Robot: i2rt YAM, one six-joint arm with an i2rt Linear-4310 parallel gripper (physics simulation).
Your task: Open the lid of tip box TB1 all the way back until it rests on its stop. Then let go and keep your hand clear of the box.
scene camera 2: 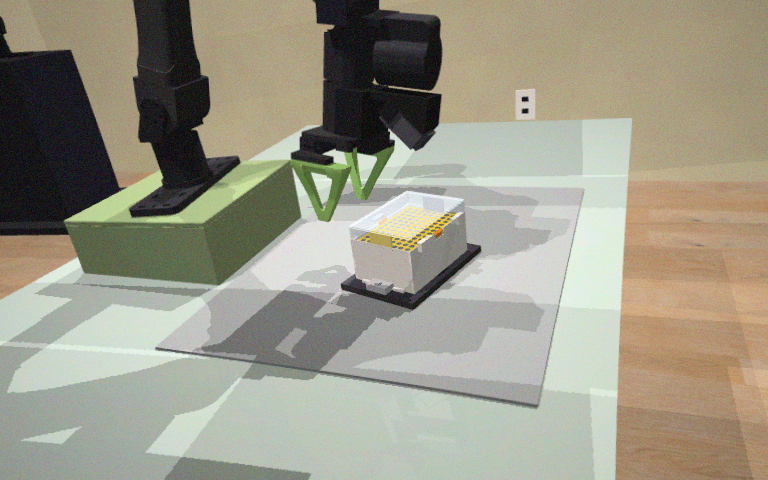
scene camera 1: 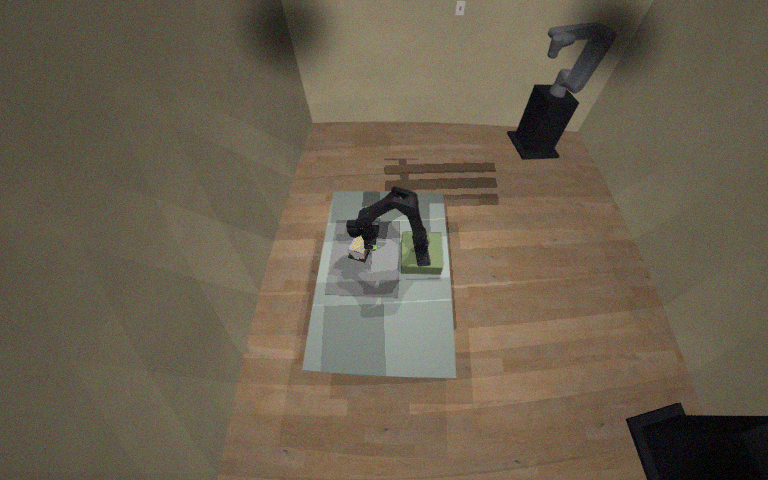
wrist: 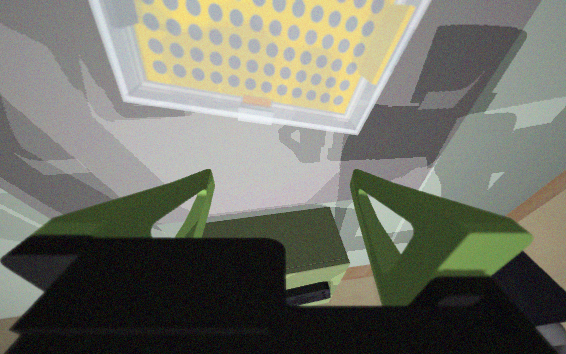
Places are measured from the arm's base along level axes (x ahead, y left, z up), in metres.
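Where they show: gripper, fingertip midpoint: (scene camera 2: 343, 209) (scene camera 1: 374, 242) (wrist: 282, 177); arm's base at its link origin: (scene camera 2: 191, 186) (scene camera 1: 421, 249).
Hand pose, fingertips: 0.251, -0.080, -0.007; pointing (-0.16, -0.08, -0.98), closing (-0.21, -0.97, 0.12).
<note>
Each offset is from my fingertips to the top centre of the thing, as dx, dy, dz. "spot": to the spot under its first point. Level surfaces: height alone.
The tip box @[+0.083, -0.013, +0.000] (scene camera 1: 357, 251) (scene camera 2: 382, 264) (wrist: 250, 55) has white walls, a yellow tip rack with round holes and a clear lid @[spot: +0.074, +0.028, +0.000] (scene camera 2: 406, 199) (wrist: 200, 108). The lid lies closed over the box. The box stands on a black base @[spot: +0.128, -0.039, -0.072] (scene camera 2: 447, 276) on the grey mat. An orange tab @[spot: +0.121, -0.031, -0.018] (scene camera 2: 438, 232) shows on its long side. My gripper (scene camera 2: 343, 209) (wrist: 282, 177) is open and empty. Its green fingertips are apart from the box, on the side toward the arm's base and above the mat. In scene camera 1 the arm partly hides the fingers.
The grey mat @[dz -0.077] (scene camera 1: 339, 285) (scene camera 2: 509, 362) lies on the pale green table @[dz -0.080] (scene camera 1: 419, 339) (scene camera 2: 317, 430). The arm's base stands on a green block (scene camera 1: 421, 270) (scene camera 2: 147, 254) (wrist: 280, 235) beside the mat. Another arm on a black pedestal (scene camera 1: 546, 118) (scene camera 2: 50, 141) stands away from the table.
</note>
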